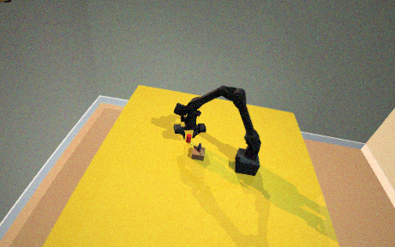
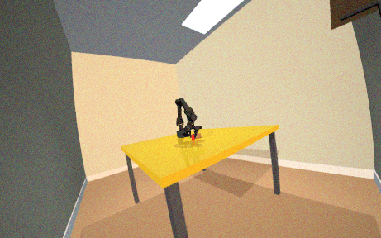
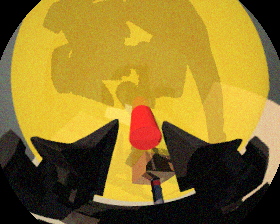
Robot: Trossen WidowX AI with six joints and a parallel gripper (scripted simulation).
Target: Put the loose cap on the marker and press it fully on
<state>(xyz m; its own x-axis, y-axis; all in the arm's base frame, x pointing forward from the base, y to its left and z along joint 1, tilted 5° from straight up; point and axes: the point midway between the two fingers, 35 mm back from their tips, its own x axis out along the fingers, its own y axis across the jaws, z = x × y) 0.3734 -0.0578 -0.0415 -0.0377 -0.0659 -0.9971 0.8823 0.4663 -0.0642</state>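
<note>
My gripper tip is now right at the marker cap. Also, from my gripper tip: holder block: 90 mm behind, 90 mm to the left.
</note>
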